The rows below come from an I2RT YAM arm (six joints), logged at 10 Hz.
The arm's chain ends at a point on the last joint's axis. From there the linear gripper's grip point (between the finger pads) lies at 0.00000 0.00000 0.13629 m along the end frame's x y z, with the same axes.
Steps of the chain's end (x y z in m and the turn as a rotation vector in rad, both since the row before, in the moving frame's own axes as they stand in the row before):
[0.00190, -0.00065, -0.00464, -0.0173, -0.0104, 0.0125]
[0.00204, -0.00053, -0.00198, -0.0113, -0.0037, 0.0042]
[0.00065, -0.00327, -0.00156, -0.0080, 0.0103, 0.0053]
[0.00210, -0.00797, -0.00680, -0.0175, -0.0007, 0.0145]
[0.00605, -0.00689, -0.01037, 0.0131, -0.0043, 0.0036]
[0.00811, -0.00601, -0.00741, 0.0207, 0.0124, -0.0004]
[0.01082, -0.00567, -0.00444, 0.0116, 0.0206, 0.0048]
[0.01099, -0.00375, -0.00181, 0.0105, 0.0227, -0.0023]
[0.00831, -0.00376, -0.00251, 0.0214, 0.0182, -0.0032]
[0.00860, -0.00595, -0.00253, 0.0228, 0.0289, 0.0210]
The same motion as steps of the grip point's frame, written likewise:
[0.00047, 0.00170, -0.00467, -0.0173, -0.0104, 0.0125]
[0.00153, 0.00101, -0.00199, -0.0113, -0.0037, 0.0042]
[0.00205, -0.00218, -0.00157, -0.0080, 0.0103, 0.0053]
[0.00199, -0.00559, -0.00682, -0.0175, -0.0007, 0.0145]
[0.00547, -0.00868, -0.01038, 0.0131, -0.0043, 0.0036]
[0.00980, -0.00883, -0.00745, 0.0207, 0.0124, -0.0004]
[0.01363, -0.00724, -0.00448, 0.0116, 0.0206, 0.0048]
[0.01408, -0.00518, -0.00185, 0.0105, 0.0227, -0.0023]
[0.01079, -0.00668, -0.00256, 0.0214, 0.0182, -0.0032]
[0.01257, -0.00902, -0.00262, 0.0228, 0.0289, 0.0210]

